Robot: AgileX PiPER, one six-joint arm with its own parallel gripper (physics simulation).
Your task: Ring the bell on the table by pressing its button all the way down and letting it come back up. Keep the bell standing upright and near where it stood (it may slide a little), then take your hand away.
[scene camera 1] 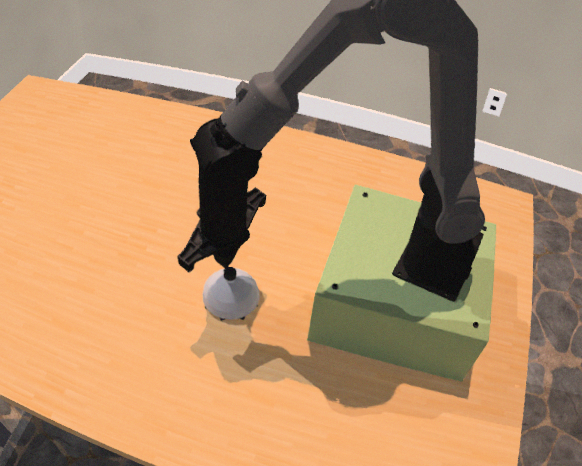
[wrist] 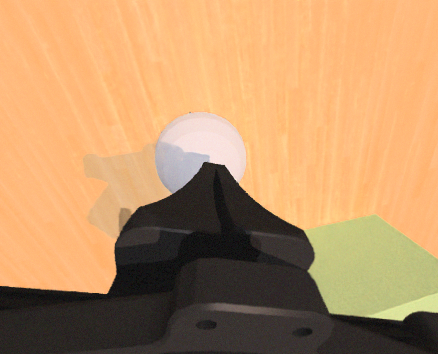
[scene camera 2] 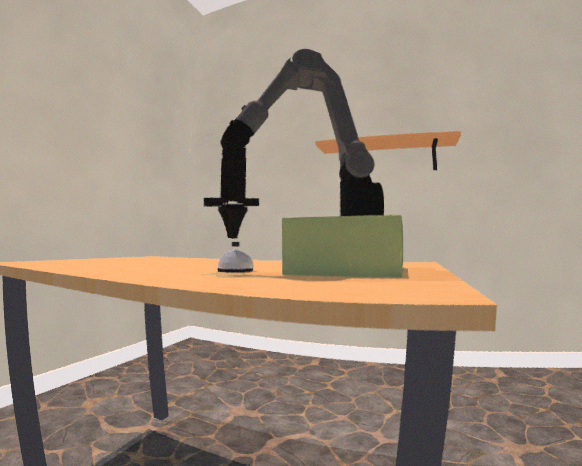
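Observation:
The bell, a pale grey dome, stands upright on the table. Its small black button is up on top of the dome; in the wrist view it is hidden behind the fingertips. My gripper is shut with nothing between the fingers and points straight down. In the second scene view its tips are a small gap above the button, a little to the left of its middle.
A green block carries the arm's base and stands to the right of the bell. A wooden shelf is on the wall behind. The table's front edge lies well away from the bell.

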